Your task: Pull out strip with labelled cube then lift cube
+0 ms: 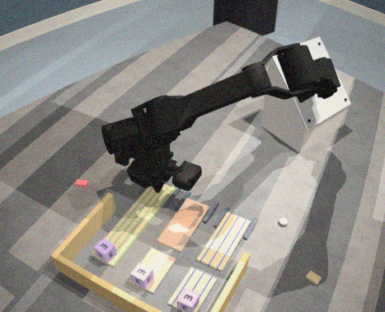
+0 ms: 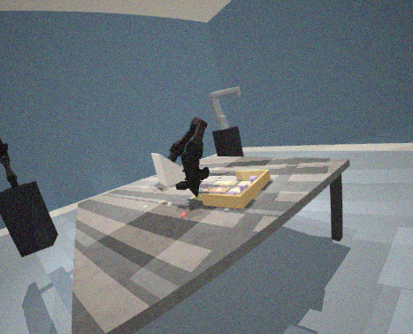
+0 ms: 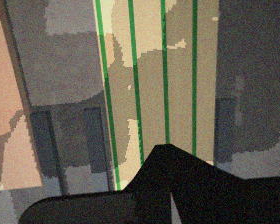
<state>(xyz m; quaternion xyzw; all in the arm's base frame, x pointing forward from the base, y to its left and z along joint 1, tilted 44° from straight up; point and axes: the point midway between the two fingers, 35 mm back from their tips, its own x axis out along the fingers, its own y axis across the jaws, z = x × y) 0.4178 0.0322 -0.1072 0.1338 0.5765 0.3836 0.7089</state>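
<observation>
Now: gripper tip 90 mm short of the green-lined tan strip and 40 mm to the right of it. Also, from my gripper tip: red block (130 mm ahead, 130 mm to the right).
</observation>
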